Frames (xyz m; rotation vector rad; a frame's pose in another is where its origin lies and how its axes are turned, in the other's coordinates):
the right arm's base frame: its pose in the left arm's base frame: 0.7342 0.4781 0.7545 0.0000 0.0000 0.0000
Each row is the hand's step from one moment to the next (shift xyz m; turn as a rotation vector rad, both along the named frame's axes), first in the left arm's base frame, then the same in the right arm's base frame.
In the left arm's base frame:
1: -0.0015 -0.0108 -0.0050 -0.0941 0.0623 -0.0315
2: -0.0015 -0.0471 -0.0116 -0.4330 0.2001 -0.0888
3: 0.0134 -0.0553 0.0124 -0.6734 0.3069 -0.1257
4: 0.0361 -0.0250 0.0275 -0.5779 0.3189 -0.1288
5: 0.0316 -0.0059 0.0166 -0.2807 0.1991 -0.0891
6: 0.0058 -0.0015 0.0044 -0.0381 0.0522 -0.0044
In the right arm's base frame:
1: -0.0015 -0.0108 -0.0050 -0.0941 0.0623 -0.0315
2: -0.0015 -0.0471 -0.0116 -0.4330 0.2001 -0.0888
3: 0.0134 -0.0553 0.0124 -0.6734 0.3069 -0.1257
4: 0.0361 -0.0250 0.0275 -0.5779 0.3189 -0.1288
5: 0.0316 -0.0059 0.0166 -0.2807 0.1991 -0.0891
6: 0.0058 -0.0015 0.0044 -0.0381 0.0522 -0.0044

